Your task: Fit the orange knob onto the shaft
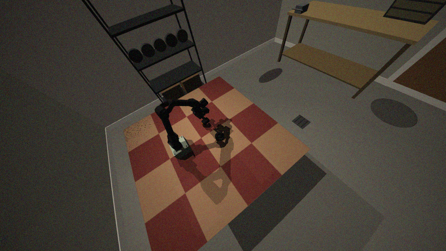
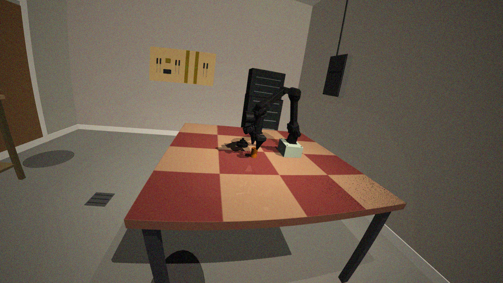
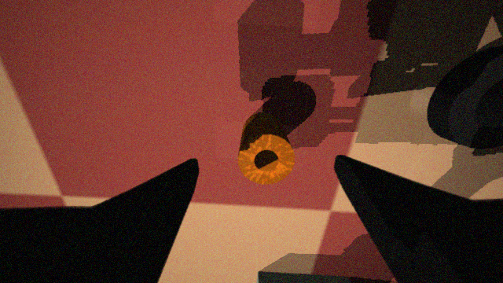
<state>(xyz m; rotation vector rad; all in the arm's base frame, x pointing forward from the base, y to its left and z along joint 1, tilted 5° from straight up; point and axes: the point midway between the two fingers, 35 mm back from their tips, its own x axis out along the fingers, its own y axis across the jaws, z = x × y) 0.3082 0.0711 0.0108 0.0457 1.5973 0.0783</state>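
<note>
My gripper tip is now 4 cm above the orange knob. Also, from my gripper tip: round dark pedestal 20 cm to the right, 4 cm below, 3 cm ahead.
</note>
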